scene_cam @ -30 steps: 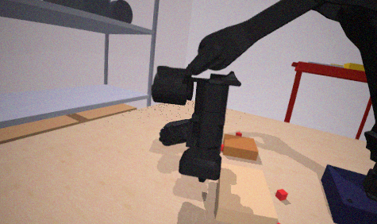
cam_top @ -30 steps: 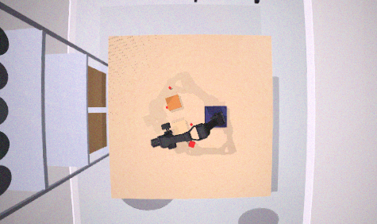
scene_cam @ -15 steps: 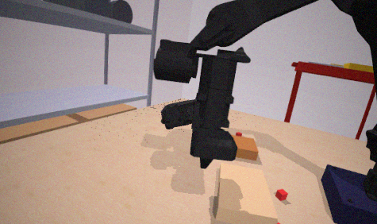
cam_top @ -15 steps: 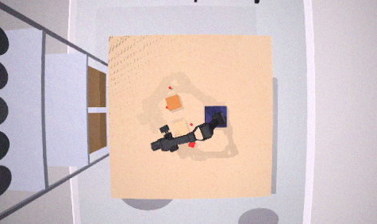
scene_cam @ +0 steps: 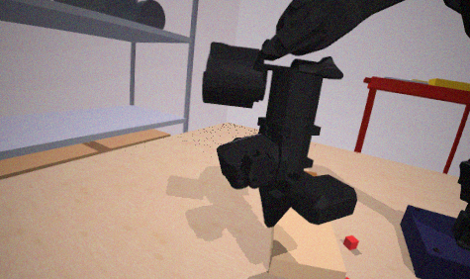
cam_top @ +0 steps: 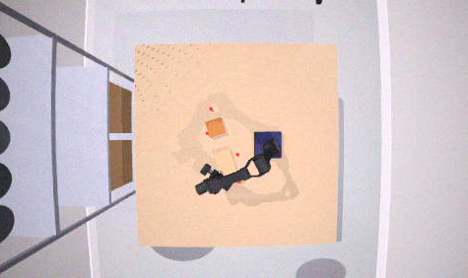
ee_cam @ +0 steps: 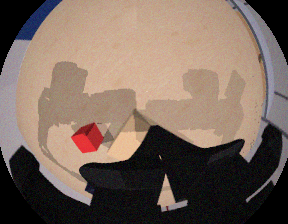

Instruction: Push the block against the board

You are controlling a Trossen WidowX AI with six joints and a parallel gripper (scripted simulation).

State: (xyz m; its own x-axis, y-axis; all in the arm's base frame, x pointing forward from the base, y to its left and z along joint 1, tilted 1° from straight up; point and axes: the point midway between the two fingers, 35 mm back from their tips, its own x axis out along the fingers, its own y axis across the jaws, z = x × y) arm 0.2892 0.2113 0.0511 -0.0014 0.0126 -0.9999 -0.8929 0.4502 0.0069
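The red cube is 13 cm behind my gripper tip, 2 cm to the left of it and 4 cm below it. The rest, counted from my gripper tip: board 3 cm behind, 7 cm to the right, 5 cm below; orange square block 6 cm ahead, 28 cm to the right, 5 cm below.
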